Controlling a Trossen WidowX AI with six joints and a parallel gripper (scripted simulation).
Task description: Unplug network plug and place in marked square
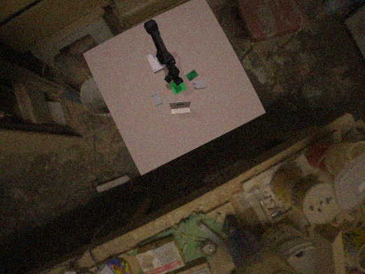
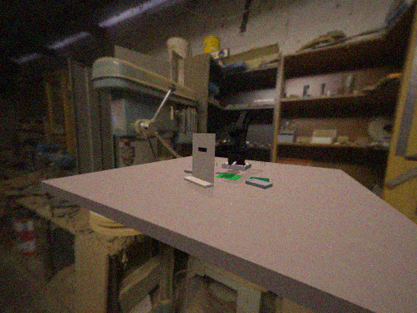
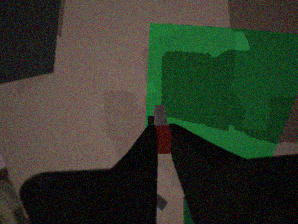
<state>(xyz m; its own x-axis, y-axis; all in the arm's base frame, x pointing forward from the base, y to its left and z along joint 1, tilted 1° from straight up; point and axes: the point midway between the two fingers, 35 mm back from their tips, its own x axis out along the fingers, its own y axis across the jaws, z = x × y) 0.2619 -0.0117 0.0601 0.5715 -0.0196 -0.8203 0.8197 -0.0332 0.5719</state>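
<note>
My gripper tip is 1 cm past the green square and 6 cm above it. From my gripper tip the other things lie so: plug right at my gripper tip; then upright panel 17 cm ahead, 9 cm to the right, 4 cm above; then dark green tile 3 cm behind, 17 cm to the left, 6 cm below.
</note>
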